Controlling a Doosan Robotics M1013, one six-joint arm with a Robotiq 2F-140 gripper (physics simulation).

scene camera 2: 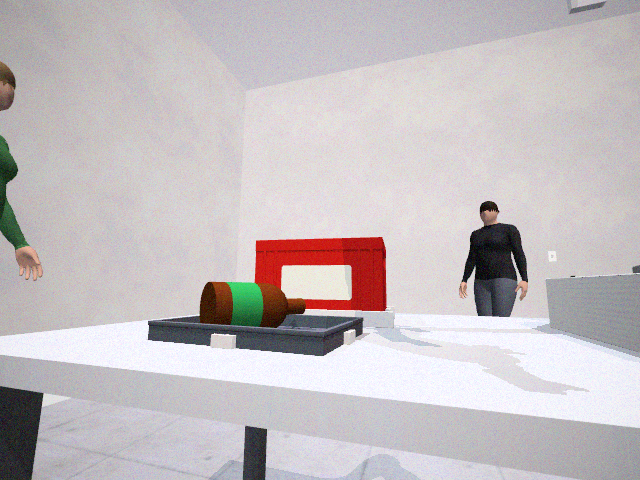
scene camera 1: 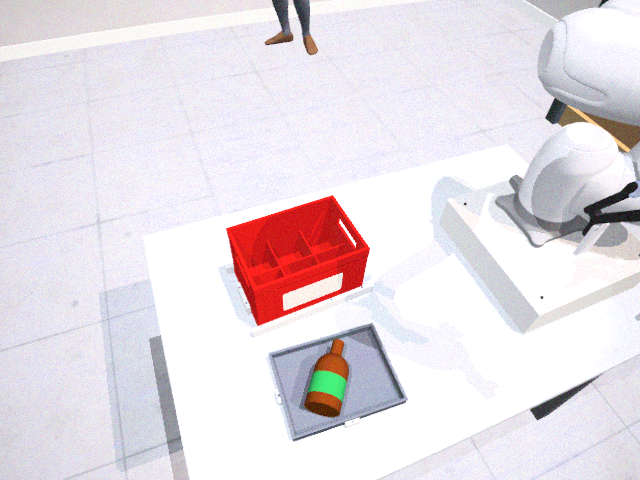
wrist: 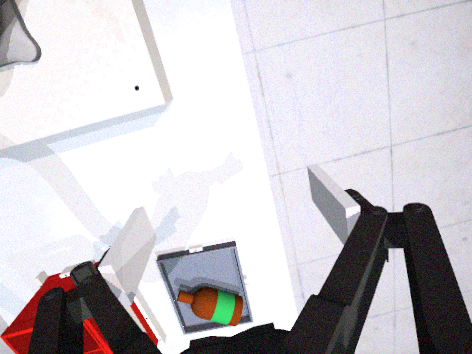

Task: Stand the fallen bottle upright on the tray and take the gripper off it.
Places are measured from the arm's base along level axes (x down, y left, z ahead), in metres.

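Where they show: gripper, fingertip midpoint: (scene camera 1: 610, 282) (wrist: 228, 203); arm's base at its link origin: (scene camera 1: 540, 214).
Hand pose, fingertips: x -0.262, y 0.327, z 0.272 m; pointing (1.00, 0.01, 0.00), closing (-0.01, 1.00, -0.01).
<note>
Each offset is from my fingertips to the top centre of the thing.
The brown bottle @(dx +0.290, dy -0.143, dz +0.415 m) (scene camera 1: 328, 382) (scene camera 2: 247, 304) (wrist: 223, 306) with a green band lies on its side in the grey tray @(dx +0.343, dy -0.141, dz +0.401 m) (scene camera 1: 369, 372) (scene camera 2: 273, 342) (wrist: 220, 260). Its neck points toward the red crate, and its base is near the tray's front rim. My gripper (wrist: 228, 203) is open and empty in the wrist view, its two pads wide apart, high above the table. The bottle shows below and between the fingers, well away from them. Black finger links show at the right edge in scene camera 1. The gripper does not show in scene camera 2.
A red crate @(dx +0.194, dy -0.416, dz +0.391 m) (scene camera 1: 354, 273) (scene camera 2: 367, 279) (wrist: 52, 297) with compartments stands behind the tray. The white robot plinth (scene camera 1: 501, 268) (scene camera 2: 594, 304) (wrist: 100, 75) is to the right, with the arm over it. A person in black (scene camera 2: 493, 248) stands beyond the table, and another in green (scene camera 2: 7, 206) at the left.
</note>
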